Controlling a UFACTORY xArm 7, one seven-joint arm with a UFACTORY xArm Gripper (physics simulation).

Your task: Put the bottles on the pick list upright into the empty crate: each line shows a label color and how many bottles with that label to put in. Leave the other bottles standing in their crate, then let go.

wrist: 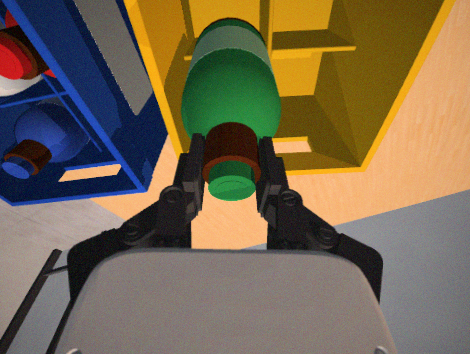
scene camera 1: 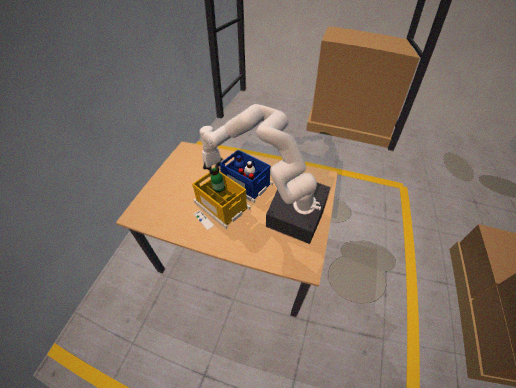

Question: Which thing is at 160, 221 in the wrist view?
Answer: My gripper.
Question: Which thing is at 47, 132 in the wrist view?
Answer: A blue bottle.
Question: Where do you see a green bottle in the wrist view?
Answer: At 230, 95
